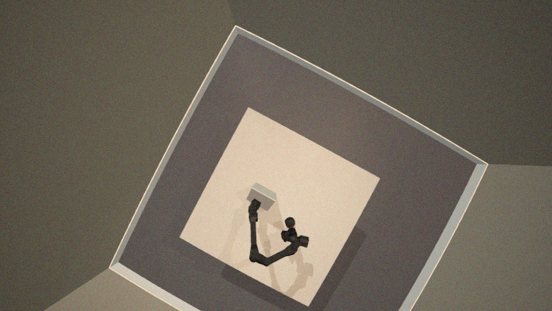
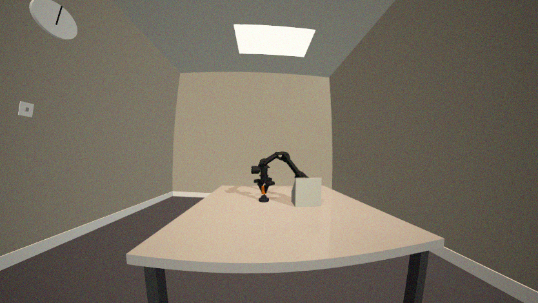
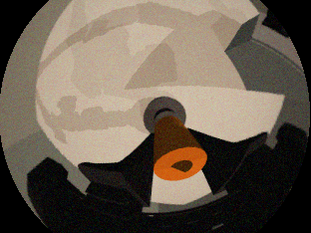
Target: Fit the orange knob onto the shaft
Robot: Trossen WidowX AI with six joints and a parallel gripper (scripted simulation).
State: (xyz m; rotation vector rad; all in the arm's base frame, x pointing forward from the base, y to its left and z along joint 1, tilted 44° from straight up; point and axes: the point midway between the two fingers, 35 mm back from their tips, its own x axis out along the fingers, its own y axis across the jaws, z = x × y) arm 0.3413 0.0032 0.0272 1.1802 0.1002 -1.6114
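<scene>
Now: gripper tip 4 cm above the dark round pedestal. The rest, counted from my gripper tip: orange knob: 2 cm above.
</scene>
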